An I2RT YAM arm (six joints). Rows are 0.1 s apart.
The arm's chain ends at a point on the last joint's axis. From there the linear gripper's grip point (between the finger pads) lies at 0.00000 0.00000 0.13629 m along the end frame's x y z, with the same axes.
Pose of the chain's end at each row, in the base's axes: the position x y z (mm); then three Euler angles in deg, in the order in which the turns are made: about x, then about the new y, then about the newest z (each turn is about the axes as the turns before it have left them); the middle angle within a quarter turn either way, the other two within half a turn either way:
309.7 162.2 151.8 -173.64 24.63 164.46
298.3 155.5 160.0 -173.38 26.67 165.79
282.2 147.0 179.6 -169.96 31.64 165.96
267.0 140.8 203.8 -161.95 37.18 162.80
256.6 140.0 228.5 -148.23 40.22 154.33
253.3 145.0 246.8 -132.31 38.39 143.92
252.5 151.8 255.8 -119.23 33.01 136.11
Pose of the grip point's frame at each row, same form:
366.5 175.9 28.7 -173.64 24.63 164.46
359.5 169.5 39.0 -173.38 26.67 165.79
353.7 167.2 65.3 -169.96 31.64 165.96
349.4 174.4 100.6 -161.95 37.18 162.80
344.6 194.8 140.0 -148.23 40.22 154.33
337.9 224.0 174.9 -132.31 38.39 143.92
326.7 251.5 200.0 -119.23 33.01 136.11

